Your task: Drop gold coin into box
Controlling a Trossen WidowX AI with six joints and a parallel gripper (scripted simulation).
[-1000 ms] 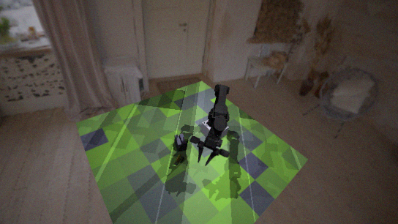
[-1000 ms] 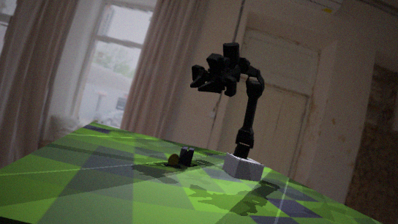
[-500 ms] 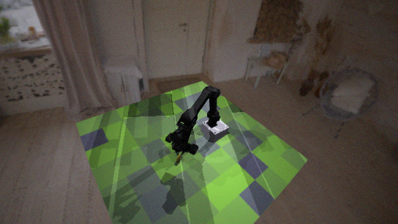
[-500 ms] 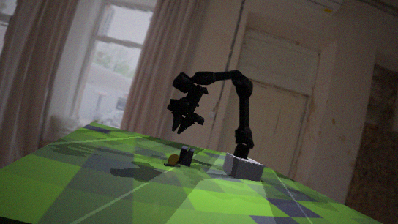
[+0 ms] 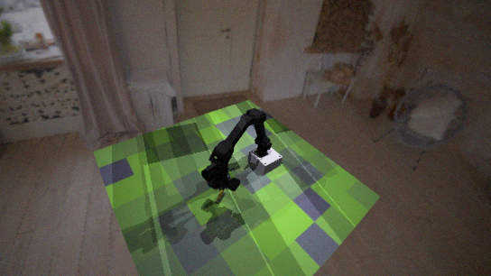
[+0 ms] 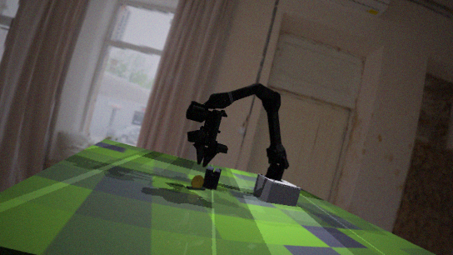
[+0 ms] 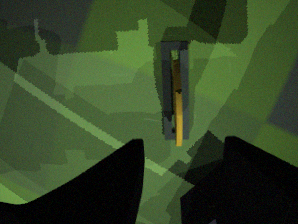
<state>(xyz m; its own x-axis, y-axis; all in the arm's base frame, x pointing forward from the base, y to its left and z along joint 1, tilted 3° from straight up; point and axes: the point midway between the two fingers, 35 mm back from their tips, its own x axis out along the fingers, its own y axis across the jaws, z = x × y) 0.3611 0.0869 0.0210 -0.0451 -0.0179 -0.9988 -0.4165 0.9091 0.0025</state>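
My gripper tip is now 7 cm above the gold coin.
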